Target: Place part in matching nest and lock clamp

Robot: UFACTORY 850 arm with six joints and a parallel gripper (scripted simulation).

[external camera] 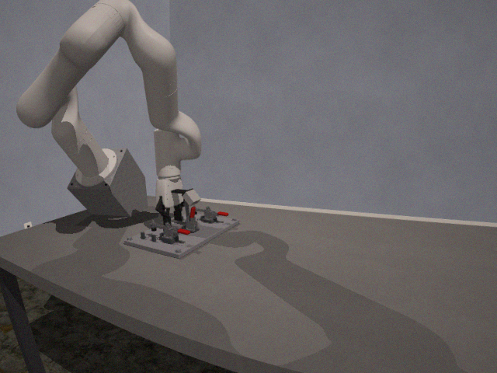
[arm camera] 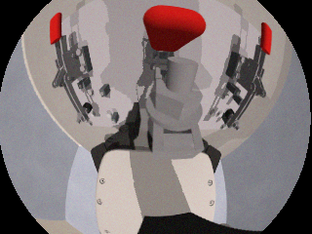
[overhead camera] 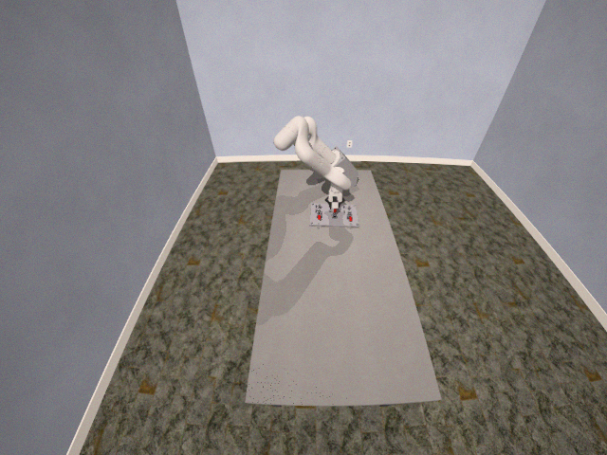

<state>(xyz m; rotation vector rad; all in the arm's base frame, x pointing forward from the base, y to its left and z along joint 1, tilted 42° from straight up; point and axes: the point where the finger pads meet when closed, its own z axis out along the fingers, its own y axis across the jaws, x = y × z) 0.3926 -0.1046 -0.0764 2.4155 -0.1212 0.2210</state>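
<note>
Now: the part 20 mm below my hand. Round my hand: fixture plate (50 mm ahead, 10 mm to the right, 40 mm below).
</note>
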